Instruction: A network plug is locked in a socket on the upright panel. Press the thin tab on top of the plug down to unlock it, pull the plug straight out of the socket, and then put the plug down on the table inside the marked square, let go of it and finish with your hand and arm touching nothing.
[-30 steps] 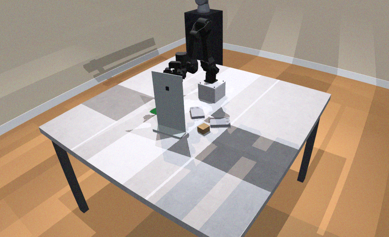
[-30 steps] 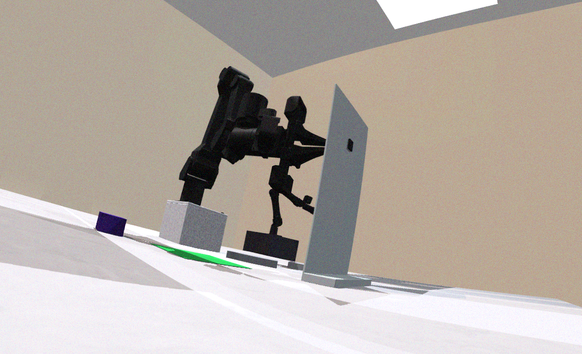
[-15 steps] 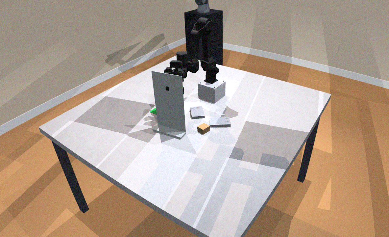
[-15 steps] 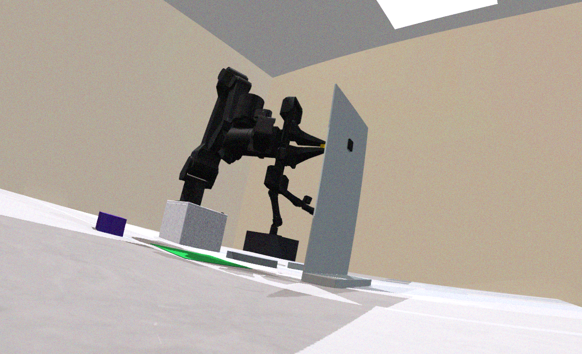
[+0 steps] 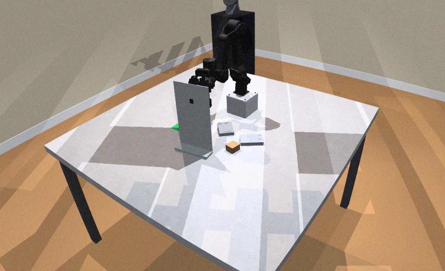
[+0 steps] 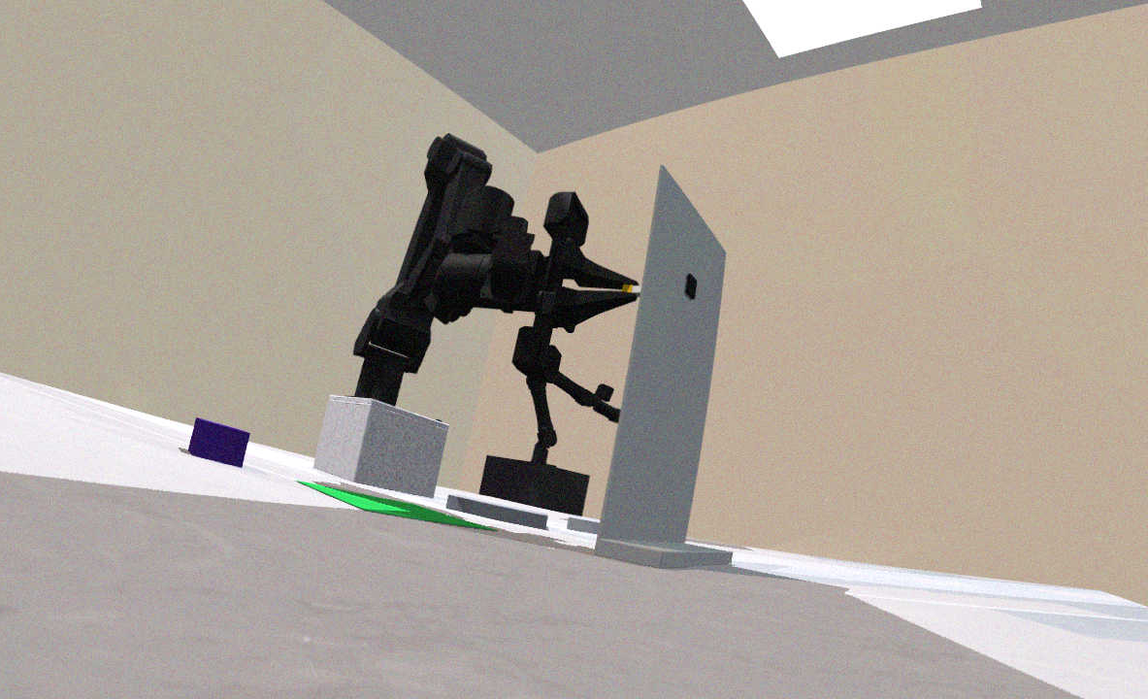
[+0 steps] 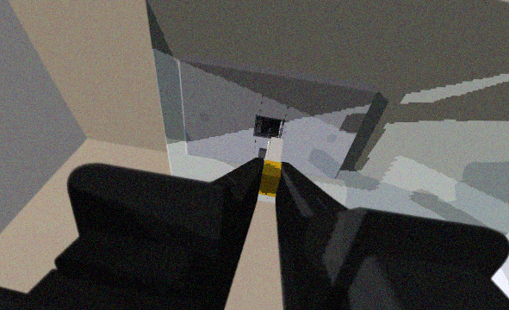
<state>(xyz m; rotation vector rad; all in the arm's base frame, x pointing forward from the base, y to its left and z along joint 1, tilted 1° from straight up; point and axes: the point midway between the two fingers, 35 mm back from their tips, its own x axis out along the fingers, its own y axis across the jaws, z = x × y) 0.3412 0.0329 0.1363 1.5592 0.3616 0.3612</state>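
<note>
Right now the green marked square is 24 cm below my gripper tip, 16 cm to the right of it and 7 cm behind it. From my gripper tip the other things lie so: yellow network plug right at my gripper tip; upright panel 9 cm below, 6 cm ahead, 1 cm to the left; thin pale tab 1 cm ahead.
</note>
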